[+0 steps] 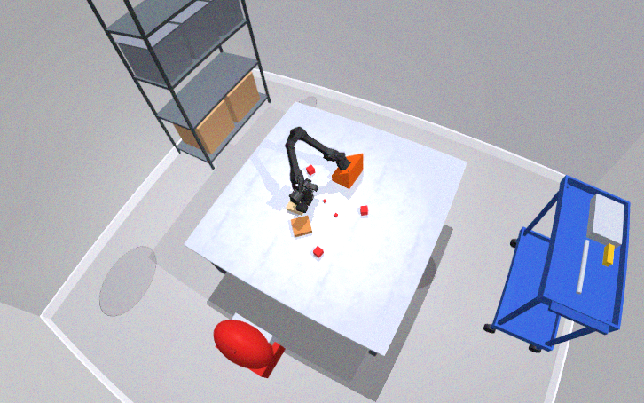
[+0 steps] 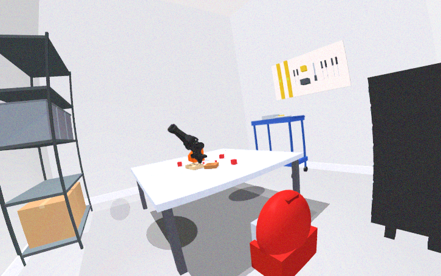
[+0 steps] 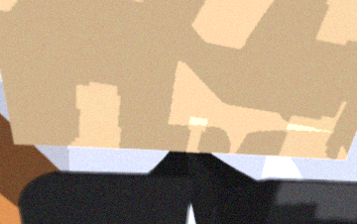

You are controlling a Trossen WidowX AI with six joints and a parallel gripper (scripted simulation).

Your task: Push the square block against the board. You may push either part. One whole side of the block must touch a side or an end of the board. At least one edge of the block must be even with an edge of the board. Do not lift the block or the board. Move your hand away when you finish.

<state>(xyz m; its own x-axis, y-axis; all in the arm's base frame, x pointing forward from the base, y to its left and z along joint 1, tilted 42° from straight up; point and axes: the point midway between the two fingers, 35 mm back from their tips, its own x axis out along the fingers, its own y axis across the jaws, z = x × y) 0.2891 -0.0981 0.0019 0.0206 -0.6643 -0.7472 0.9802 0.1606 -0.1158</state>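
The tan board is 6 cm to the right of my gripper tip, 1 cm ahead of it and 1 cm above it. Also, from my gripper tip: square block: 14 cm ahead, 5 cm to the left, 1 cm above.
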